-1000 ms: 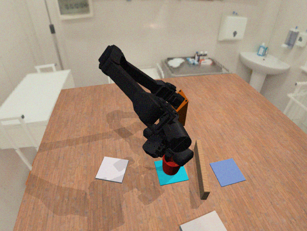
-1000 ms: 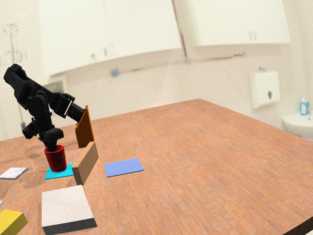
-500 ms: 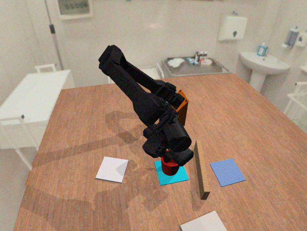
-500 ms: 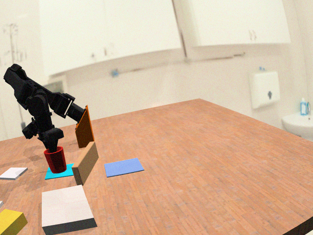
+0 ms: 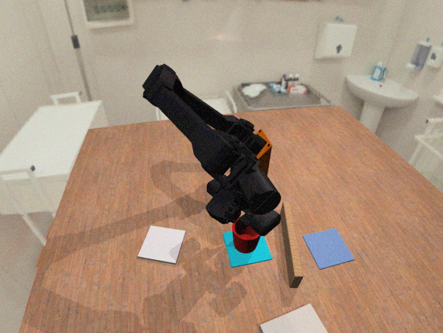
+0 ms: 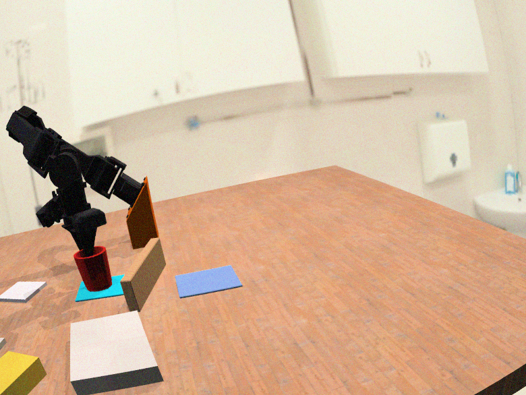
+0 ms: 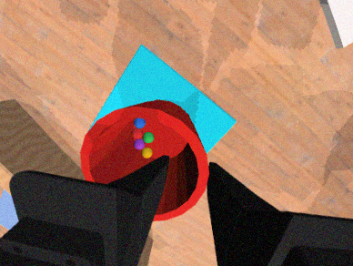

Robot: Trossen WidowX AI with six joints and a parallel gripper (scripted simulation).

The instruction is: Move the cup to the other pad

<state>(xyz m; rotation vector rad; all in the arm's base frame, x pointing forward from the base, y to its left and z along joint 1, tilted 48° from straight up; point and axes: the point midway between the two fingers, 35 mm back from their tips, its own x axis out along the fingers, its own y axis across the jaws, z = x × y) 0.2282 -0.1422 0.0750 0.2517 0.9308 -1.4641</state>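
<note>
My gripper tip is now 30 mm short of the red cup, 10 mm to the right of it and 20 mm above it. Round my gripper tip: white pad 40 mm behind, 200 mm to the right, 50 mm below; then wooden bar 70 mm ahead, 110 mm to the left, 40 mm below; then cyan pad 30 mm ahead, 10 mm to the left, 70 mm below.
</note>
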